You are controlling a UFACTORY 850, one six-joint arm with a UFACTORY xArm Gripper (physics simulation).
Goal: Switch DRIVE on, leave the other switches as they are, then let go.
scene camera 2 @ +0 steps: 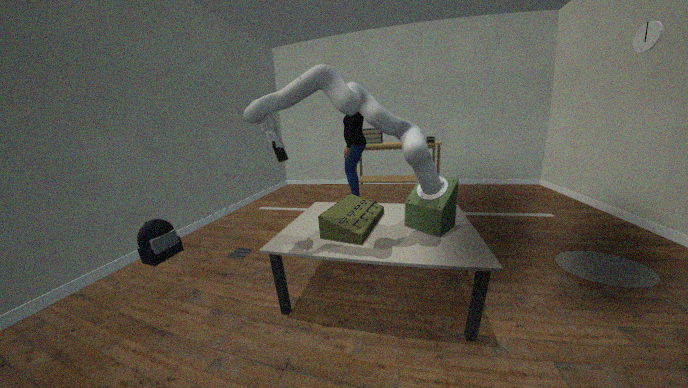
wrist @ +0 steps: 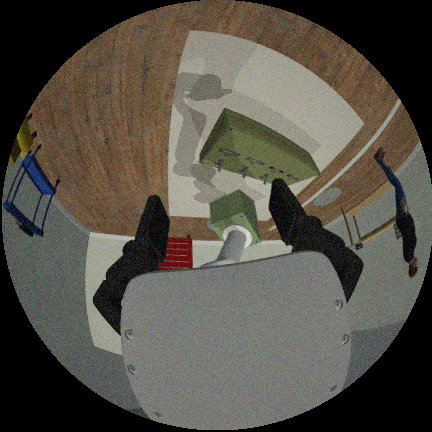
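Observation:
A green sloped switch box [scene camera 2: 330, 231] [wrist: 265, 142] stands on the pale table [scene camera 2: 475, 250] [wrist: 300, 97]. Its face carries a row of small dark lever switches with marks beside them. Three levers show in the wrist view, and the right-hand finger is in front of the box's lower right part there. The labels are too small to read, so I cannot tell which switch is DRIVE or how each one is set. My gripper [scene camera 2: 281, 155] [wrist: 216, 199] is open and empty, high above and to the left of the box in the scene view, touching nothing.
The arm's green base block [scene camera 2: 427, 216] [wrist: 231, 209] stands on the table beside the box. A person [scene camera 2: 354, 131] [wrist: 406, 220] stands behind the table, near a wooden bench [scene camera 2: 390, 146]. A blue cart [wrist: 39, 175] and a red slatted object [wrist: 177, 254] show in the wrist view.

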